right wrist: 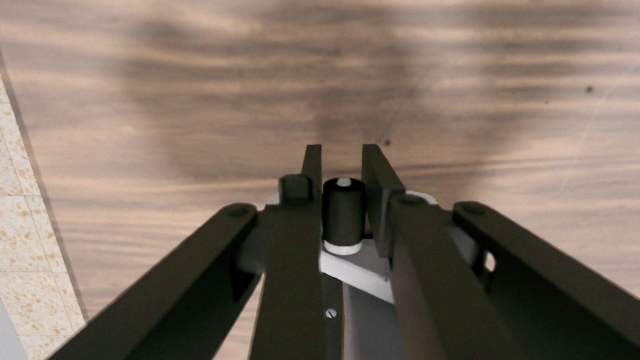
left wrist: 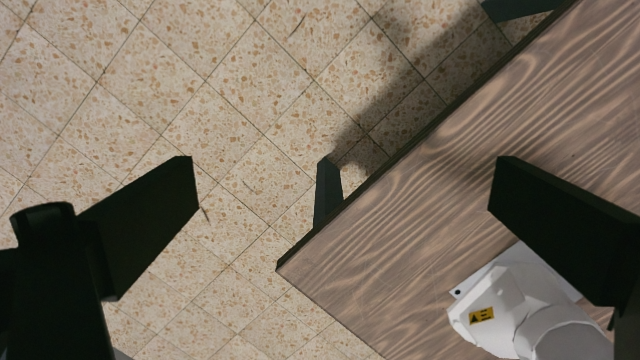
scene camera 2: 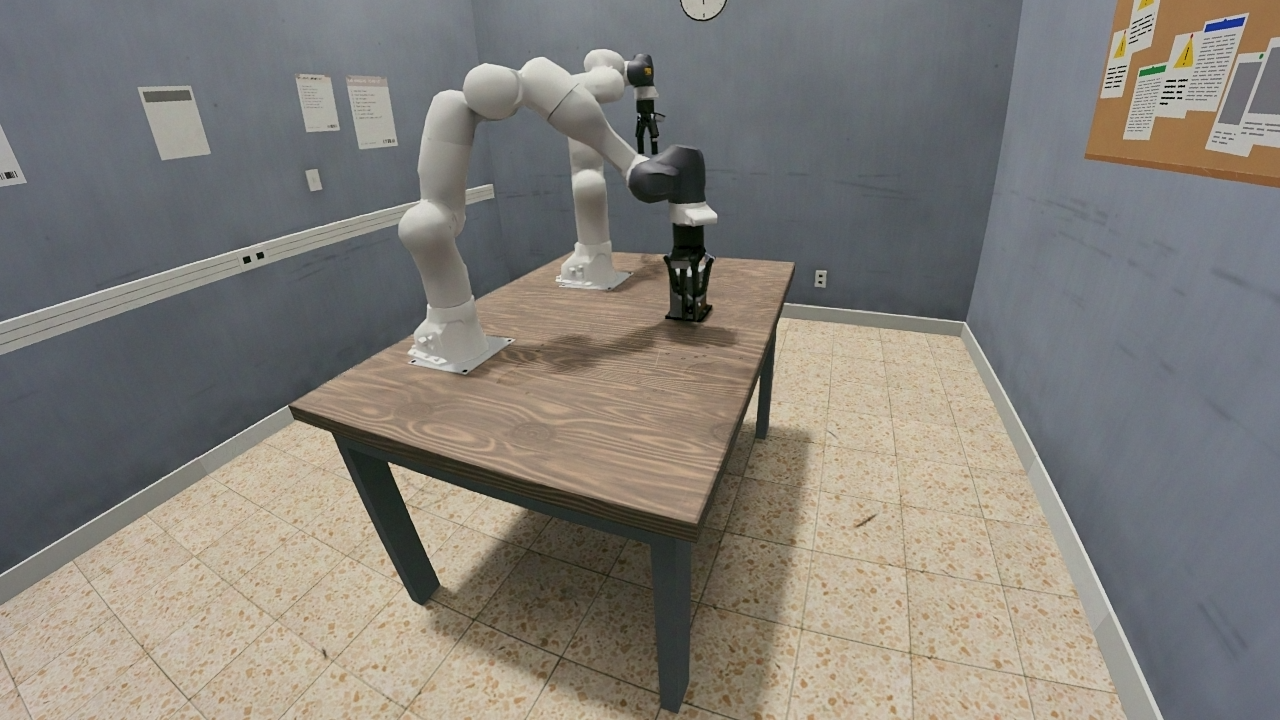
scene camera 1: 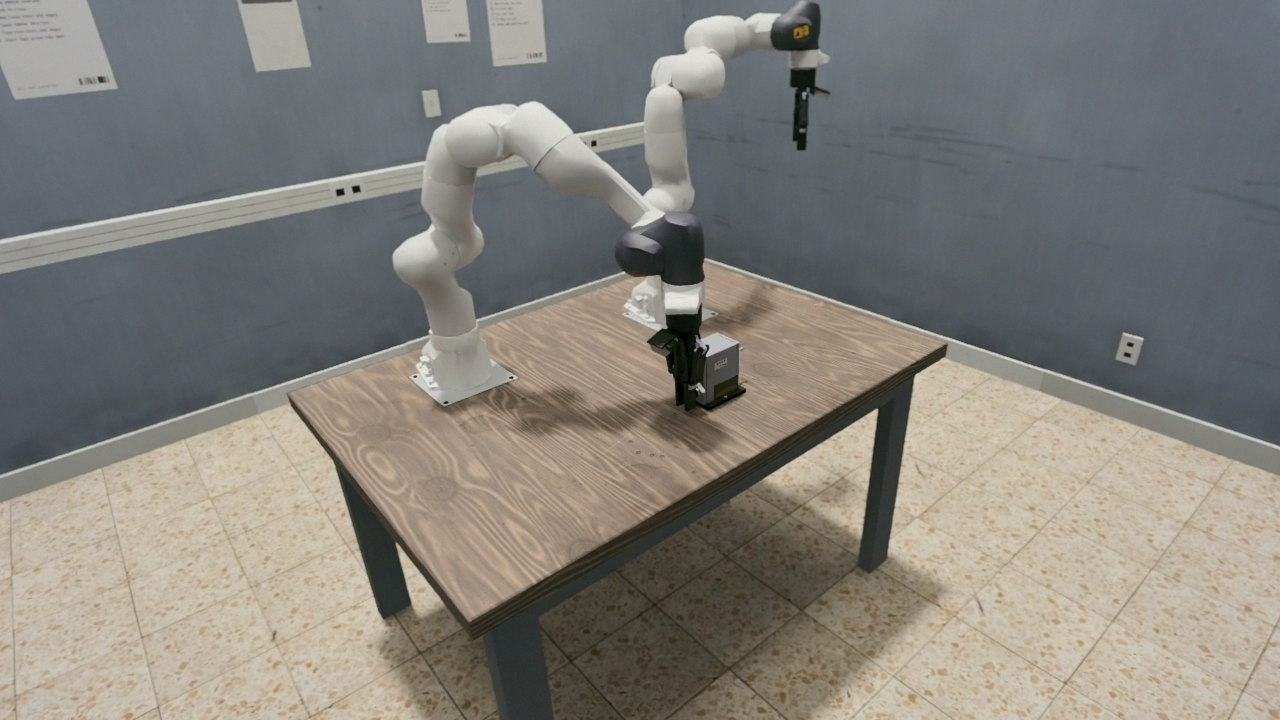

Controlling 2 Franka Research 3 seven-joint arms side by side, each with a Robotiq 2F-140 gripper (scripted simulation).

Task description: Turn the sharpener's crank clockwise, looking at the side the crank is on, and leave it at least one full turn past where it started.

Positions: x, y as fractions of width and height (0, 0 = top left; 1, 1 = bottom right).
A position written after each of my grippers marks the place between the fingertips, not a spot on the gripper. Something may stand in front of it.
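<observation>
Looking through scene camera 1, I see my right gripper (scene camera 1: 0.54, 0.56). The left wrist view gives me my left gripper (left wrist: 0.54, 0.51). In the right wrist view there is a crank (right wrist: 0.54, 0.71), and my right gripper appears there again (right wrist: 0.53, 0.47).
</observation>
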